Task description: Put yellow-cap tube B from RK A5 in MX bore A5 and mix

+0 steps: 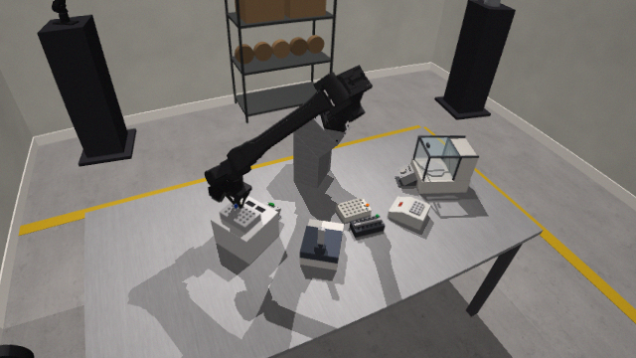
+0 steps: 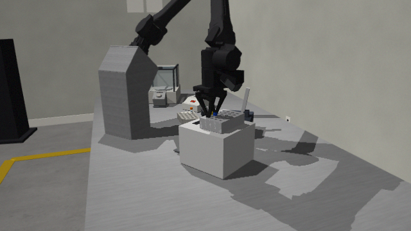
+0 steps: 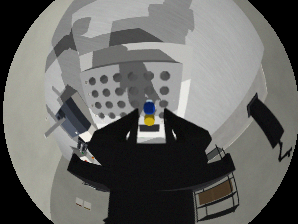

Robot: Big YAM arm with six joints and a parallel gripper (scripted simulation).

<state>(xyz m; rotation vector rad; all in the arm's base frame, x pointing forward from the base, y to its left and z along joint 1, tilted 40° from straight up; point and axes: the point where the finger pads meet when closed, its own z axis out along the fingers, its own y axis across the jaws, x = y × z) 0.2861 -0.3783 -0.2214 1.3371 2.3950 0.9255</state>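
My hand is 4 cm short of the grey shaking block and 3 cm above it. The rest, counted from my hand: black magnet block 50 cm to the left, 16 cm below, 9 cm ahead; then green start key 14 cm to the left, 11 cm below, 8 cm behind; then tube rack RK 48 cm to the left, 16 cm below, 2 cm behind.
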